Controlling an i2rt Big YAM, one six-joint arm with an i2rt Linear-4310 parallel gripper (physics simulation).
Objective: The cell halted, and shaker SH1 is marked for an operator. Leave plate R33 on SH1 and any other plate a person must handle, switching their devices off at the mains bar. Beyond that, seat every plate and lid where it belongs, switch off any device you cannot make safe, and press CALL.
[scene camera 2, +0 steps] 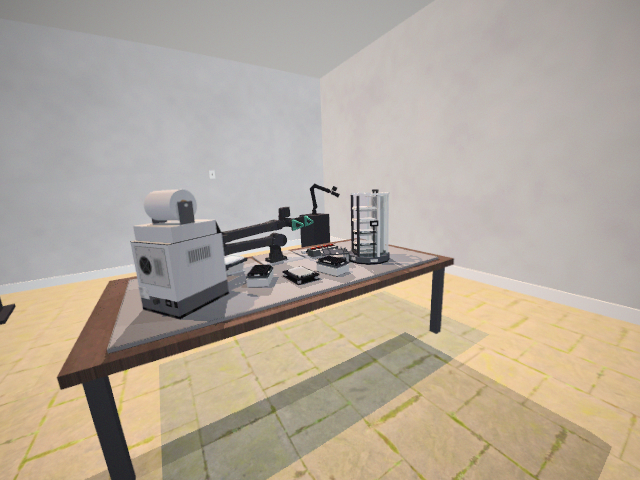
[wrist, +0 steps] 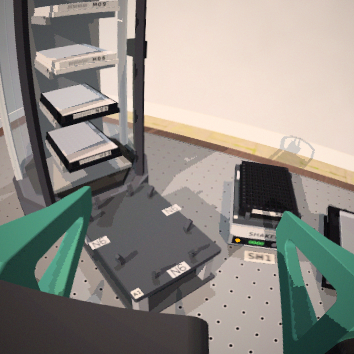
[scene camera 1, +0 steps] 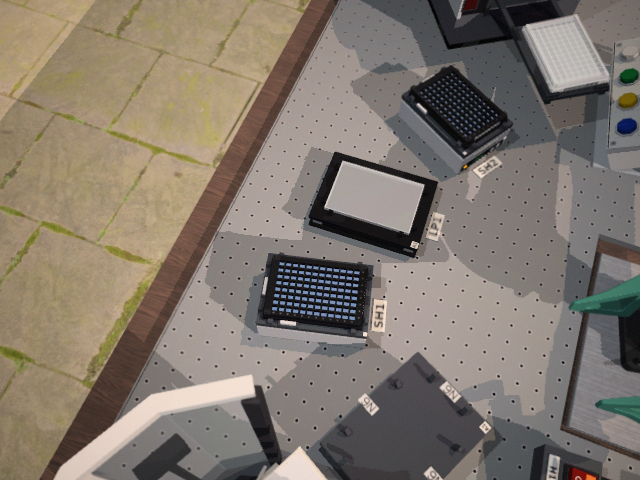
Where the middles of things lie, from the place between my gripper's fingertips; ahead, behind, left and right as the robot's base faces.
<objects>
My gripper is now 260 mm short of the plate hotel tower (scene camera 2: pixel 372 213), 240 mm to the right of it and 20 mm above it. The rest, counted from my hand: white plate (scene camera 1: pixel 561 47) (510 mm to the right, 120 mm below, 30 mm behind); grey lid (scene camera 1: pixel 378 198) (250 mm to the right, 220 mm ahead, 200 mm below).
</objects>
